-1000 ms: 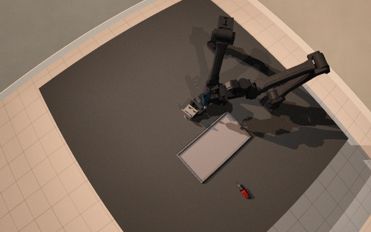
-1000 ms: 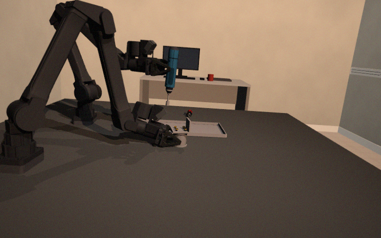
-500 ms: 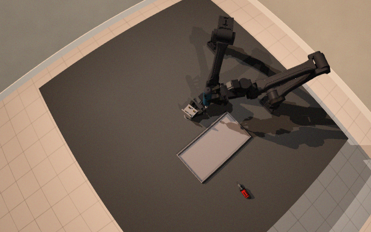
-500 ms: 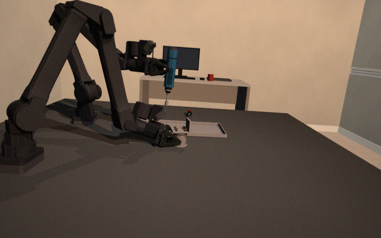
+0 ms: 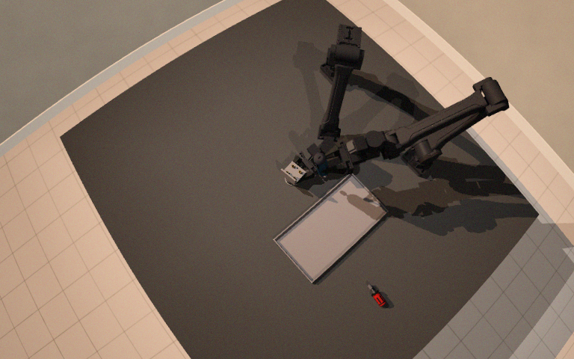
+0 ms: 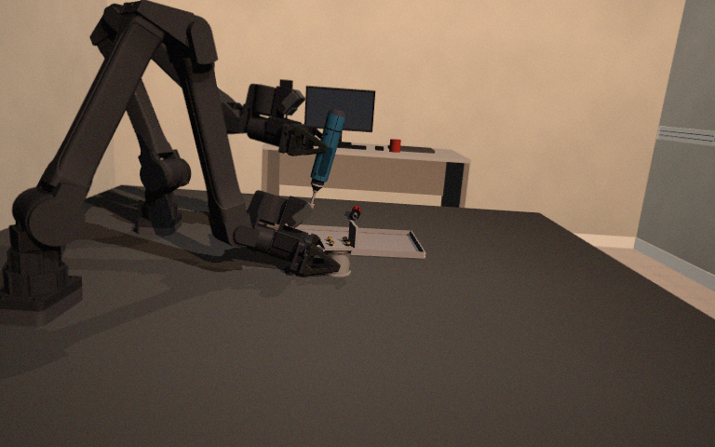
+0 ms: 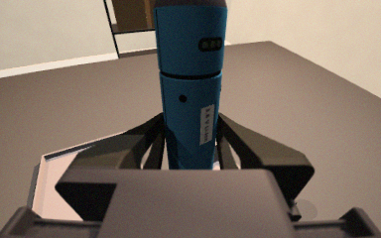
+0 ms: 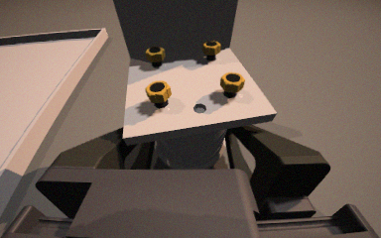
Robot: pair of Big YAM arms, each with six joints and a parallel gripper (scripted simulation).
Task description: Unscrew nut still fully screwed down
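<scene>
My right gripper is now 10 mm below the joint module. Round my right hand: nut: 20 mm ahead, 20 mm to the left, 50 mm above; then grey bracket: 50 mm above; then tip: 70 mm behind, 90 mm to the left, 110 mm above.
</scene>
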